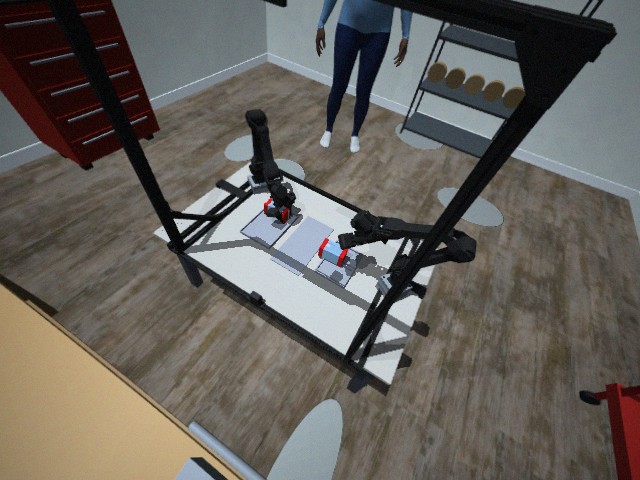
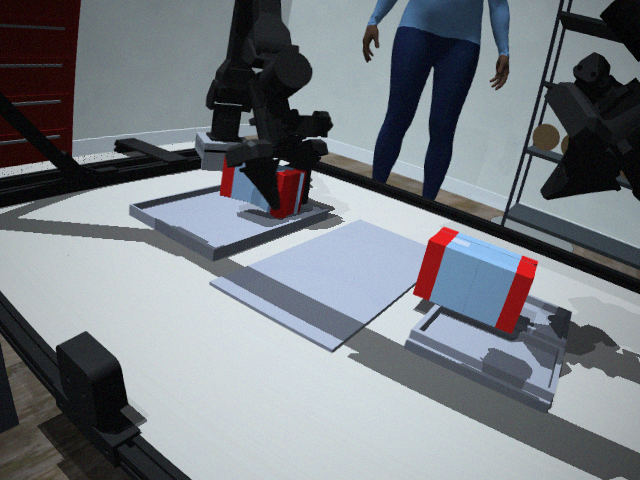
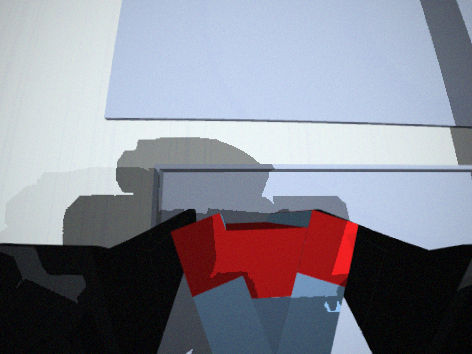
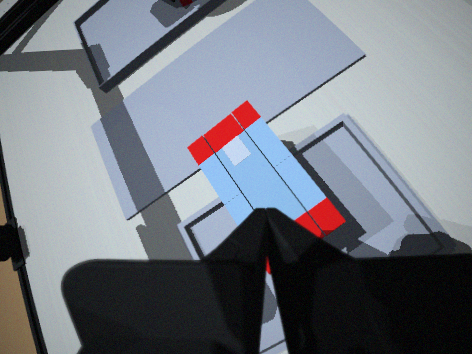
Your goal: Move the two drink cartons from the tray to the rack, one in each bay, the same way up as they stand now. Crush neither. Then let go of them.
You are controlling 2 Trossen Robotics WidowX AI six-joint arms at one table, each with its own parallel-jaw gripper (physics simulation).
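Where they show: left gripper, fingertip midpoint: (image 1: pixel 286 219) (image 2: pixel 291 206) (image 3: pixel 253 216); right gripper, fingertip midpoint: (image 2: pixel 543 195) (image 4: pixel 265 218); left arm's base, link origin: (image 1: pixel 258 179) (image 2: pixel 223 138).
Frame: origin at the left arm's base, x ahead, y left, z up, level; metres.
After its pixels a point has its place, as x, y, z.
A blue drink carton with red ends (image 1: pixel 276 209) (image 2: pixel 290 190) @(0.311, 0.032, -0.005) (image 3: pixel 256 260) @(0.287, 0.040, 0.017) stands in the grey tray (image 1: pixel 258 230) @(0.309, -0.115, -0.050) (image 2: pixel 190 224) @(0.336, -0.119, -0.050) (image 3: pixel 305 182) @(0.342, 0.020, -0.050) (image 4: pixel 112 42) @(0.346, -0.108, -0.050) at its far corner. My left gripper (image 1: pixel 280 210) @(0.302, 0.041, -0.034) (image 2: pixel 287 196) @(0.302, 0.041, -0.034) (image 3: pixel 253 216) @(0.302, 0.041, -0.034) is down over this carton, open, with one finger on either side. The second carton (image 1: pixel 332 252) @(0.617, 0.128, 0.032) (image 2: pixel 475 281) @(0.619, 0.123, 0.007) (image 4: pixel 263 165) @(0.587, 0.152, 0.032) lies on its long side on the low grey rack (image 1: pixel 330 272) @(0.670, 0.103, -0.045) (image 2: pixel 461 343) @(0.652, 0.097, -0.046) (image 4: pixel 361 168) @(0.573, 0.232, -0.046), across its near rim. My right gripper (image 1: pixel 343 240) @(0.633, 0.170, 0.112) (image 4: pixel 265 218) @(0.633, 0.170, 0.112) is shut and empty, just above that carton's near end.
A flat grey panel (image 1: pixel 304 243) (image 2: pixel 347 267) (image 3: pixel 263 60) (image 4: pixel 234 70) lies between tray and rack. Black frame posts (image 1: pixel 461 205) @(1.029, -0.023, 0.779) rise around the table. A person (image 1: pixel 356 57) (image 2: pixel 432 95) stands behind it. A shelf unit (image 1: pixel 456 135) and a red drawer cabinet (image 1: pixel 109 95) stand farther off.
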